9 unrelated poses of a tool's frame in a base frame.
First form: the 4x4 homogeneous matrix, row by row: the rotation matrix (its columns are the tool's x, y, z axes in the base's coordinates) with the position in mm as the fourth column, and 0 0 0 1 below. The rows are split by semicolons.
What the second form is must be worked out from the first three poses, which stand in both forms.
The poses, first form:
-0.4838, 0.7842, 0.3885, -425; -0.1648, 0.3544, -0.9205, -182; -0.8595, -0.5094, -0.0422, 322; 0, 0, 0, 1
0.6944, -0.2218, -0.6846, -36; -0.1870, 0.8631, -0.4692, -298; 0.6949, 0.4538, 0.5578, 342; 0, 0, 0, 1
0.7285, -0.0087, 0.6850, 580; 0.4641, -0.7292, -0.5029, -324; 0.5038, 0.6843, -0.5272, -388; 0, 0, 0, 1
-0.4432, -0.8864, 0.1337, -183; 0.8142, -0.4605, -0.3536, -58; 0.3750, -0.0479, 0.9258, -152; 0, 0, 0, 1
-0.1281, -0.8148, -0.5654, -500; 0.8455, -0.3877, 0.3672, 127; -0.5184, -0.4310, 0.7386, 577; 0, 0, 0, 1
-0.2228, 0.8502, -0.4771, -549; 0.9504, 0.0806, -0.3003, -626; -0.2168, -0.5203, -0.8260, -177; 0, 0, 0, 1
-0.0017, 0.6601, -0.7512, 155; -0.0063, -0.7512, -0.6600, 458; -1.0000, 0.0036, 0.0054, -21; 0, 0, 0, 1
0.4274, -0.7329, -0.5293, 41; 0.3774, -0.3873, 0.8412, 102; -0.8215, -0.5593, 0.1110, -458; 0, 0, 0, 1
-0.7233, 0.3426, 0.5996, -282; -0.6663, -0.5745, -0.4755, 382; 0.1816, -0.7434, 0.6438, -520; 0, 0, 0, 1
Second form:
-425, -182, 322, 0.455, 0.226, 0.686, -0.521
-36, -298, 342, 0.883, 0.261, -0.391, 0.010
580, -324, -388, 0.344, 0.864, 0.132, 0.344
-183, -58, -152, 0.505, 0.151, -0.119, 0.841
-500, 127, 577, 0.553, -0.361, -0.021, 0.751
-549, -626, -177, 0.089, -0.617, -0.730, 0.281
155, 458, -21, 0.251, 0.660, 0.248, -0.663
41, 102, -458, 0.536, -0.653, 0.136, 0.517
-282, 382, -520, 0.294, -0.228, 0.355, -0.858

